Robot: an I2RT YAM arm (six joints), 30 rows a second.
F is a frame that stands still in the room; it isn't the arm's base.
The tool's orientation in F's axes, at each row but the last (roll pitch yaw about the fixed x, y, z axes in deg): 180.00 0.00 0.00; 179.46 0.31 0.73; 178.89 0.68 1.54; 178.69 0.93 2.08; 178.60 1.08 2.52; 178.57 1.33 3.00; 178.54 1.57 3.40; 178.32 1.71 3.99; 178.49 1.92 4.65; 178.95 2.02 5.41; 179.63 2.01 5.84; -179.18 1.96 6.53; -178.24 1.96 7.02
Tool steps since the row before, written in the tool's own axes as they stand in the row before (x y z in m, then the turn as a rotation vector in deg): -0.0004 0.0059 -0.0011 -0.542 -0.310 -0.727; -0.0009 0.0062 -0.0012 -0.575 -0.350 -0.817; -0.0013 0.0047 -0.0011 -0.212 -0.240 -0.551; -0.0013 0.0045 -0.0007 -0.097 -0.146 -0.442; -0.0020 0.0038 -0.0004 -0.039 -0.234 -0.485; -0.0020 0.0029 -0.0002 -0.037 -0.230 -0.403; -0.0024 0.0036 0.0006 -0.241 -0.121 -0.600; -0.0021 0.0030 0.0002 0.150 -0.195 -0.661; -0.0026 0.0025 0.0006 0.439 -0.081 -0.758; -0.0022 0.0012 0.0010 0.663 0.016 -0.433; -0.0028 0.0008 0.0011 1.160 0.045 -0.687; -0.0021 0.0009 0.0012 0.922 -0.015 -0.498; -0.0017 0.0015 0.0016 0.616 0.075 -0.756
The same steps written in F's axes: -0.0004 -0.0059 0.0011 -0.542 0.310 0.727; -0.0008 -0.0062 0.0013 -0.575 0.350 0.817; -0.0012 -0.0047 0.0012 -0.212 0.245 0.549; -0.0011 -0.0045 0.0008 -0.095 0.153 0.440; -0.0018 -0.0039 0.0005 -0.041 0.244 0.480; -0.0018 -0.0030 0.0003 -0.040 0.238 0.398; -0.0022 -0.0038 -0.0004 -0.232 0.123 0.603; -0.0019 -0.0031 0.0000 0.154 0.226 0.650; -0.0024 -0.0027 -0.0004 0.454 0.138 0.740; -0.0021 -0.0014 -0.0009 0.676 0.056 0.410; -0.0027 -0.0011 -0.0010 1.181 0.080 0.646; -0.0020 -0.0011 -0.0011 0.932 0.115 0.466; -0.0016 -0.0017 -0.0016 0.649 -0.019 0.732
